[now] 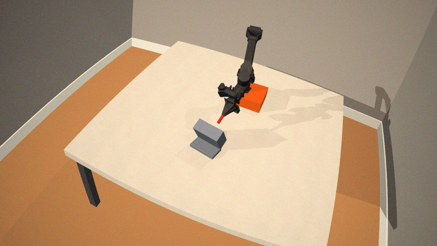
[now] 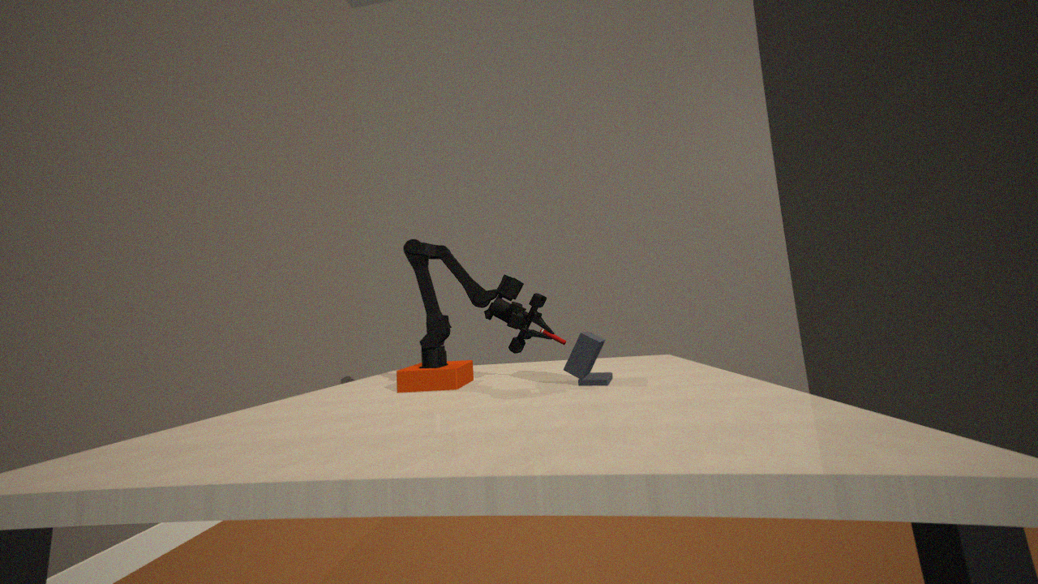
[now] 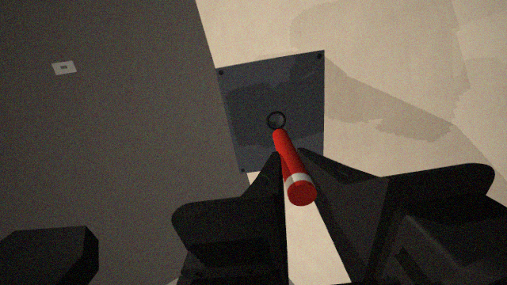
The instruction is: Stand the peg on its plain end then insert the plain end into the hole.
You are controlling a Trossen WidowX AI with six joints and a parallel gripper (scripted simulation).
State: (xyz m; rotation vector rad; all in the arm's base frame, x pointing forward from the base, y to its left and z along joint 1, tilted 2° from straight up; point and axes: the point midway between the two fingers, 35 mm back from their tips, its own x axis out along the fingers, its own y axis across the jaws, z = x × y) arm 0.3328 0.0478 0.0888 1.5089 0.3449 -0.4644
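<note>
Now: the grey sloped panel 9 cm ahead of my gripper tip, 5 cm below it and 1 cm to the right of it. Also, from my gripper tip: red peg: 1 cm behind, 1 cm above; then flat foot: 12 cm below, 11 cm ahead, 1 cm to the right.
</note>
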